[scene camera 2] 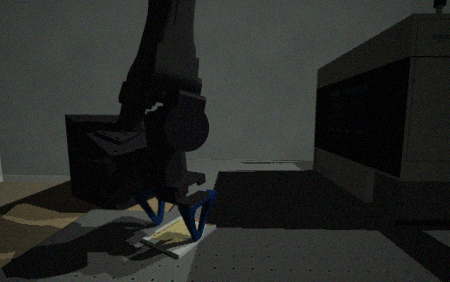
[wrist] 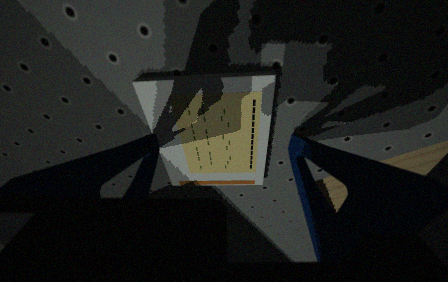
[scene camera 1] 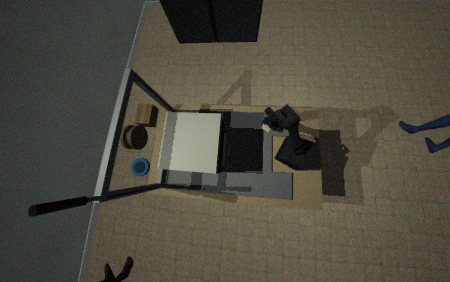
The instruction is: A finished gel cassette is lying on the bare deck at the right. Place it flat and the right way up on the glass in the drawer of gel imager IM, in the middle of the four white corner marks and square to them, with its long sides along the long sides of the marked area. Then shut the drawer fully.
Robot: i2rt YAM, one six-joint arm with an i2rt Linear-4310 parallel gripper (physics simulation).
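Places are measured from the arm's base along level axes (x up, y left, z back), in metres.
Pixels of known places: gripper, fingertip midpoint: (scene camera 2: 176, 231) (wrist: 223, 141) (scene camera 1: 267, 126); arm's base, link origin: (scene camera 2: 128, 129) (scene camera 1: 298, 151).
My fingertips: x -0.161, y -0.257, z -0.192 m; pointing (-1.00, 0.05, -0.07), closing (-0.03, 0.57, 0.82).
Note:
Ahead of a thing's pixels: the offset from my fingertips to its middle. "pt": to the spot under its first point. Level surfaces: height alone.
The gel cassette {dx -0.001, dy -0.002, dz -0.009 m} (scene camera 2: 172, 234) (wrist: 220, 132) lies flat on the grey perforated deck {dx -0.004 m} (scene camera 2: 300, 255) (wrist: 260, 225), a white frame around a yellow gel with dark bands, and an orange strip along one short edge. Part of it is in shadow. My gripper (scene camera 2: 178, 231) (wrist: 223, 141) is open low over it. In the wrist view the left fingertip overlaps the cassette's left edge and the right fingertip stands apart from its right edge. The imager (scene camera 1: 195, 142) (scene camera 2: 362, 120) has a dark, flat open drawer {pt dx -0.004, dy +0.225, dz -0.210 m} (scene camera 1: 245, 150) (scene camera 2: 265, 200) in front. Its corner marks cannot be made out.
Grey deck strips border the drawer, one along its near side {pt dx -0.004, dy +0.537, dz -0.301 m} (scene camera 1: 235, 185). The arm's black base (scene camera 1: 299, 154) stands right of the drawer. A blue dish (scene camera 1: 140, 167), a round container (scene camera 1: 135, 137) and a brown box (scene camera 1: 146, 115) stand beyond the imager. A person's legs (scene camera 1: 430, 123) show at the right.

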